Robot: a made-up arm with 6 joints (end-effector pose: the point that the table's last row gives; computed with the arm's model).
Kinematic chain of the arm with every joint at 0, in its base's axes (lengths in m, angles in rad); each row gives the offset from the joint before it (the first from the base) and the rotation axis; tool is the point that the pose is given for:
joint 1: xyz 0 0 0.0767 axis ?
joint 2: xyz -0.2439 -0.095 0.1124 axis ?
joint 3: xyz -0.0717 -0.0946 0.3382 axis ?
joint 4: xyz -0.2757 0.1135 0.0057 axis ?
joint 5: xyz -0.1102 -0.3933 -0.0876 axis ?
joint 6: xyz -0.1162 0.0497 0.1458 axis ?
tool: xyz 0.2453 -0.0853 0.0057
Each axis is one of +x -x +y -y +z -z.
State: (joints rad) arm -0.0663 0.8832 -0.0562 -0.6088 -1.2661 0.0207
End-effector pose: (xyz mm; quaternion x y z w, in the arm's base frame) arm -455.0 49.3 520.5 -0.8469 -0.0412 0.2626 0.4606
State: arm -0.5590 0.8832 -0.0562 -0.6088 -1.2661 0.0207
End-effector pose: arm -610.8 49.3 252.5 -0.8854 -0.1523 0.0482 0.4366
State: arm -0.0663 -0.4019 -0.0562 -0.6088 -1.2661 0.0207
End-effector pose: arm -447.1 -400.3 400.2 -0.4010 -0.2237 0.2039 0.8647
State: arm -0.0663 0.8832 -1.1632 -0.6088 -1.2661 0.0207
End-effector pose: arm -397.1 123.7 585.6 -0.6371 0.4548 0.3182 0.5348
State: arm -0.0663 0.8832 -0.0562 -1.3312 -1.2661 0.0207
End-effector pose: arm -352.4 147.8 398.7 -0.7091 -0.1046 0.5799 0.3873
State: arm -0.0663 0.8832 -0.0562 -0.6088 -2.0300 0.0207
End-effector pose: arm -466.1 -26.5 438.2 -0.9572 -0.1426 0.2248 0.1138
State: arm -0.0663 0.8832 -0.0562 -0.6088 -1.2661 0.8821
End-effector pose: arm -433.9 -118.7 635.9 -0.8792 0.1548 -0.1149 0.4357
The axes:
joint 1: +y
joint 2: -x
joint 3: -y
joint 4: -z
joint 5: +x
joint 6: +y

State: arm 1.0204 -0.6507 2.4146 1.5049 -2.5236 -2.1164
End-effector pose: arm 619.4 18.5 152.9 -0.6778 -0.1313 -0.1711 0.7029
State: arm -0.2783 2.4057 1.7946 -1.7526 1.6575 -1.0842
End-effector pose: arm -118.8 443.1 -520.9 -0.5563 0.4105 0.4926 0.5286
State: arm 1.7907 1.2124 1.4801 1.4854 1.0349 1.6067
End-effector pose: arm -146.2 -293.2 323.6 0.4256 0.6623 0.1937 0.5854
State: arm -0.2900 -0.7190 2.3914 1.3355 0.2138 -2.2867
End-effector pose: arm 146.3 388.8 110.5 -0.0107 0.1793 0.7592 0.6256
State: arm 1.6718 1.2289 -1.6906 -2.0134 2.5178 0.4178
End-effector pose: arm 74.8 227.4 540.2 -0.2598 -0.1257 0.8661 0.4081
